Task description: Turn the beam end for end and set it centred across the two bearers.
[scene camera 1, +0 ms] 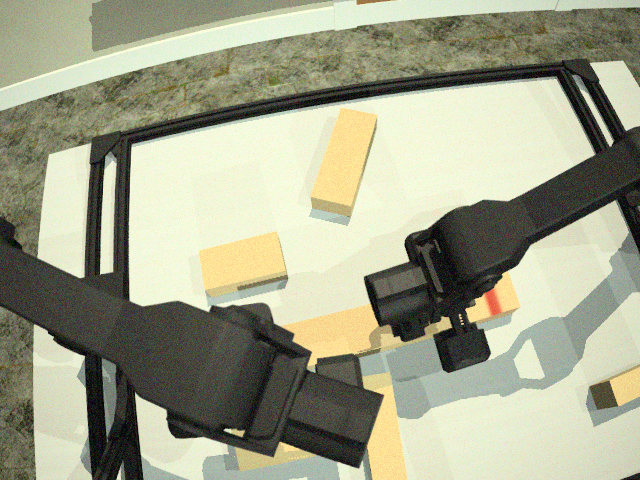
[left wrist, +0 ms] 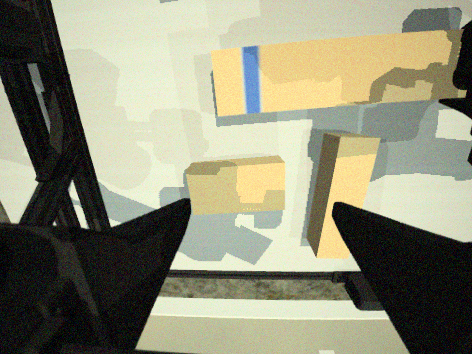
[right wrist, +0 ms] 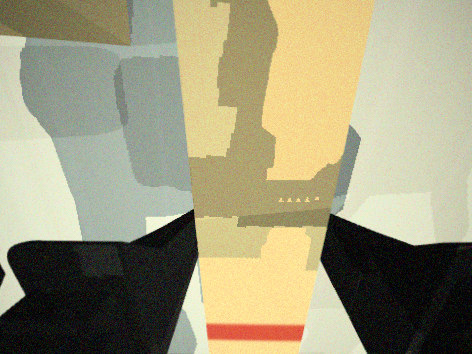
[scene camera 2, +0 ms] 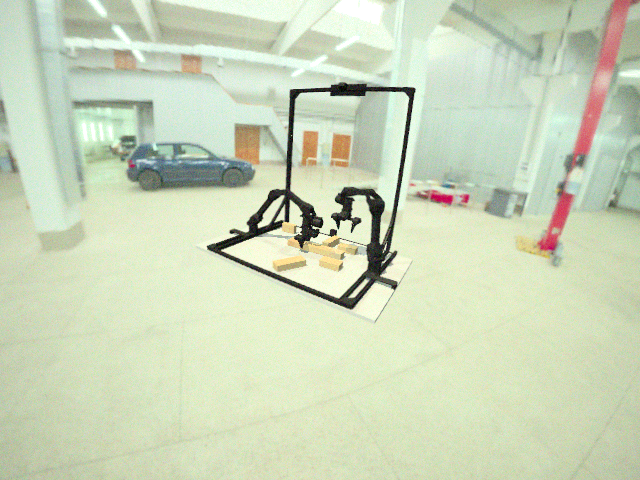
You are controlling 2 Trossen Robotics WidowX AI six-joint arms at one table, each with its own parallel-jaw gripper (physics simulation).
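Frame: origin at the left arm's base, x left, y back, z up, level; centimetres.
Seen in the pictures: left gripper, fingertip midpoint: point(left wrist: 261, 206) point(scene camera 2: 344, 231); right gripper, fingertip midpoint: point(left wrist: 449, 69) point(right wrist: 254, 211) point(scene camera 2: 304, 246); left arm's base, origin of the base link: point(left wrist: 14, 32) point(scene camera 2: 373, 270); right arm's base, origin of the base link: point(scene camera 2: 253, 232).
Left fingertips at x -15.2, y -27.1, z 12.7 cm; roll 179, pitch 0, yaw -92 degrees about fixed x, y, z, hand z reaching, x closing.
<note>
Offsets run from my left fingertips to a thing's middle. "*": to the spot under its first point.
The long wooden beam {dx +9.7, dy -15.0, dz -12.7 cm} point(scene camera 1: 336, 328) point(scene camera 2: 324, 250) point(left wrist: 320, 70) point(right wrist: 300, 100) runs across the middle of the table. Its blue band {* dx +8.8, dy +0.2, dz -10.8 cm} point(left wrist: 251, 80) is toward the left in the left wrist view, its red band {* dx +9.4, dy -30.3, dz -10.8 cm} point(scene camera 1: 492, 301) point(right wrist: 255, 332) toward the right in scene camera 1. My right gripper point(scene camera 2: 301, 241) point(right wrist: 254, 211) is shut on the beam near the red band. Whether the beam touches the table is unclear. My left gripper point(scene camera 2: 345, 227) point(left wrist: 261, 206) is open and empty, above a short block {dx -3.6, dy +2.0, dz -12.7 cm} point(left wrist: 260, 187) and a longer block {dx -5.4, dy -11.4, dz -12.4 cm} point(scene camera 1: 385, 434) point(left wrist: 350, 185). I cannot tell which blocks are the bearers.
A block {dx +37.4, dy -14.5, dz -12.7 cm} point(scene camera 1: 343, 160) point(scene camera 2: 289, 263) lies slanted at the top in scene camera 1. Another block {dx +22.5, dy +3.8, dz -12.7 cm} point(scene camera 1: 242, 263) point(scene camera 2: 330, 264) lies left of it. One more block {dx -7.5, dy -48.9, dz -11.5 cm} point(scene camera 1: 625, 387) point(scene camera 2: 288, 227) is at the right edge. A black frame {* dx +51.2, dy -14.4, dz -13.3 cm} point(scene camera 1: 330, 98) point(scene camera 2: 279, 279) borders the table.
</note>
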